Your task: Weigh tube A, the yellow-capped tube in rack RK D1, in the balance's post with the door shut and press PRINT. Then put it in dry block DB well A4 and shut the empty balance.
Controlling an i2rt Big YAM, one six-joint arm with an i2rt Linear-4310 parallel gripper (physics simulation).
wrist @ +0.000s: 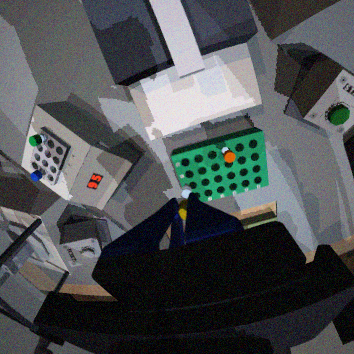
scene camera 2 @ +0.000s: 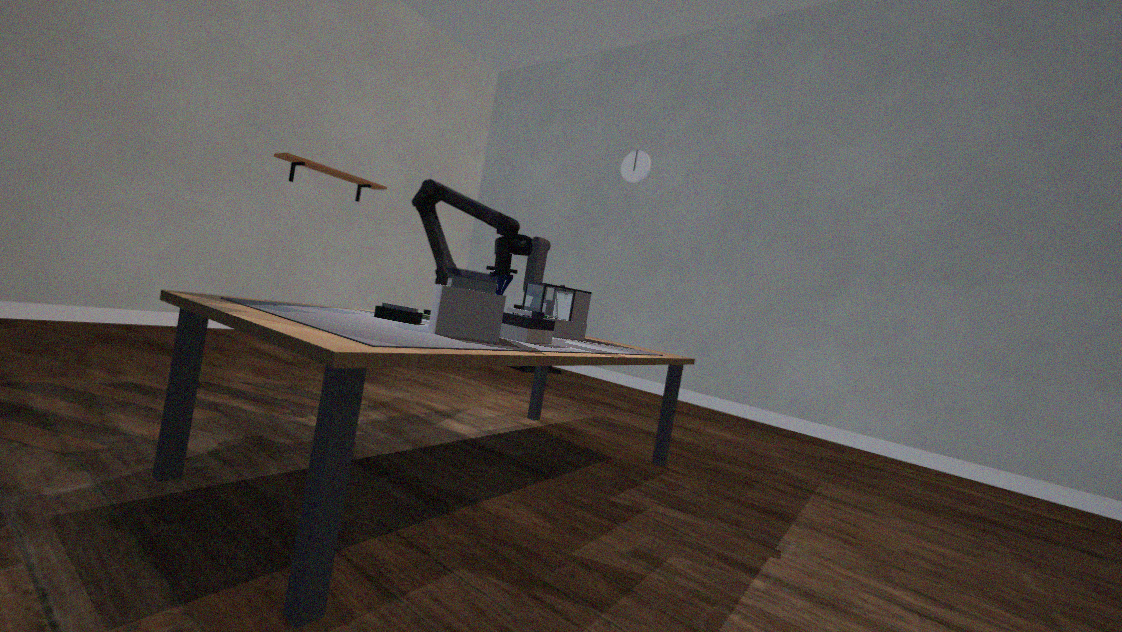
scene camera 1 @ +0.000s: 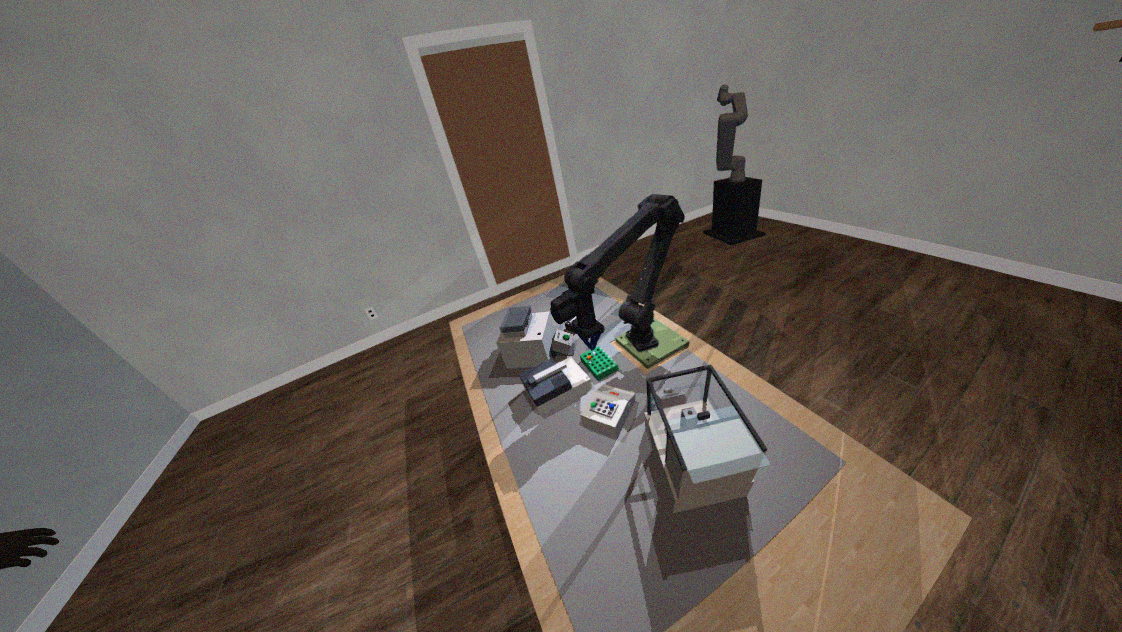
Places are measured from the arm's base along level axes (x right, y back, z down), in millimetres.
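Pixels of known places: gripper, fingertip midpoint: (wrist: 184, 200) (scene camera 1: 591, 348); arm's base at its link origin: (scene camera 1: 641, 339).
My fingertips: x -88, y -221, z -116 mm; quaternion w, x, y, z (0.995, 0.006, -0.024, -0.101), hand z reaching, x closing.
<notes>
For each thing: its top centre in the pictures, then the offset to it from my fingertips. "*": a spot on its surface instead.
- green rack at its top centre: (wrist: 222, 171) (scene camera 1: 598, 359) dx +49, dy +26, dz +102 mm
- balance at a spot on its surface: (scene camera 1: 712, 491) * dx -509, dy +94, dz +53 mm
- dry block at its top centre: (wrist: 61, 169) (scene camera 1: 607, 399) dx -167, dy -17, dz +63 mm
- green-capped tube at its top centre: (wrist: 32, 141) dx -179, dy -66, dz +45 mm
- blue-capped tube at its top centre: (wrist: 33, 176) dx -205, dy -20, dz +45 mm
- orange-capped tube at its top centre: (wrist: 229, 157) dx +53, dy -4, dz +78 mm
- dark-and-white device at its top centre: (wrist: 169, 11) (scene camera 1: 551, 368) (scene camera 2: 520, 308) dx +6, dy -146, dz +31 mm
- box with a green button, top centre: (scene camera 2: 469, 271) (scene camera 1: 530, 314) dx +231, dy -156, dz -57 mm
- small grey box at a spot on its surface: (wrist: 82, 250) * dx -212, dy +147, dz +64 mm
My gripper (scene camera 1: 592, 342) (scene camera 2: 501, 287) (wrist: 184, 200) is shut on tube A, whose yellow cap (wrist: 183, 213) shows between the blue fingertips in the wrist view; the tube's body is hidden. The fingertips are above the green rack (scene camera 1: 600, 363) (wrist: 264, 167), over its edge in the wrist view. The balance (scene camera 1: 712, 491) (scene camera 2: 581, 316) has a glass enclosure with dark rails; its door position is unclear. The dry block (scene camera 1: 608, 420) (wrist: 80, 162) has a red display, a green-capped tube (wrist: 35, 140) and a blue-capped tube (wrist: 36, 176) at its wells.
An orange-capped tube (wrist: 229, 157) stands in the rack. A dark-and-white device (scene camera 1: 548, 384) (wrist: 227, 22) lies beside the rack. A box with a green button (scene camera 1: 562, 340) (wrist: 320, 112) and a larger pale box (scene camera 1: 521, 350) (scene camera 2: 468, 314) stand farther along. A small grey box (wrist: 82, 250) is near the balance.
</notes>
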